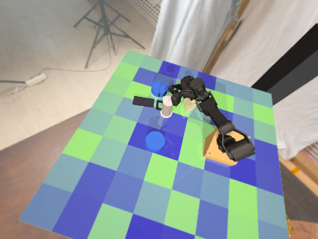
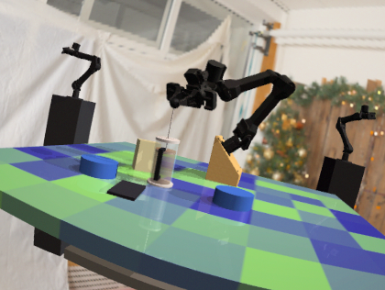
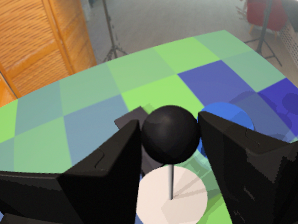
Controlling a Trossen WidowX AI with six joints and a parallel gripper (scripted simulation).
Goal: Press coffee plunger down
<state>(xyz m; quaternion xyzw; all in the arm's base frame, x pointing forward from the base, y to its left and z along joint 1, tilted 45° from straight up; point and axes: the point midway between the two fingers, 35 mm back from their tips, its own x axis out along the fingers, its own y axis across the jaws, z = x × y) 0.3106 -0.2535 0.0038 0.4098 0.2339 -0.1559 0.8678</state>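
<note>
Now: gripper tip 130 mm above the coffee press. From my gripper tip the other things lie so: flat black slab: 260 mm below, 150 mm ahead, 50 mm to the right.
</note>
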